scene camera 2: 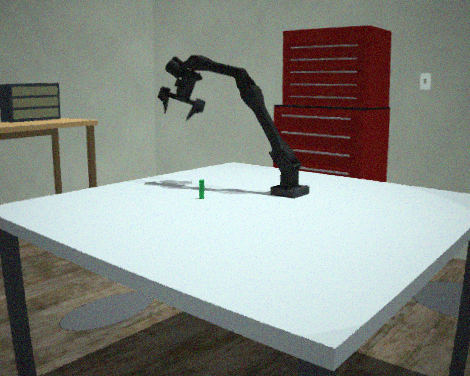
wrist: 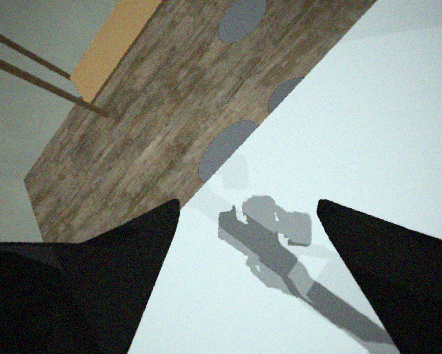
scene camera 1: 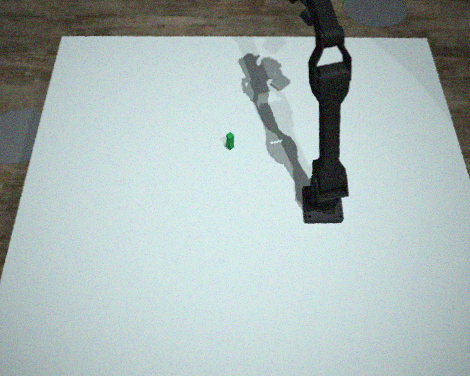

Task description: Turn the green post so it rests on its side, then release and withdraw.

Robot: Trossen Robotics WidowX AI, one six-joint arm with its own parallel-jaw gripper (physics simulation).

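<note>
The green post [scene camera 1: 230,141] [scene camera 2: 201,189] is small and slim. It stands upright on the white table [scene camera 1: 150,275] [scene camera 2: 280,260], to the left of the arm's base in both scene views. The post does not show in the wrist view. My gripper [scene camera 2: 176,116] [wrist: 247,205] is open with nothing between its fingers. It hangs high above the table, well above the post and apart from it. In scene camera 1 the fingers are out of frame at the top.
The arm's base [scene camera 1: 323,212] [scene camera 2: 290,190] stands on the table. The arm's shadow [scene camera 1: 270,117] [wrist: 270,250] falls across the table top. Beyond the table are a red tool cabinet [scene camera 2: 335,70] and a wooden bench [scene camera 2: 75,122] with a drawer box [scene camera 2: 35,102].
</note>
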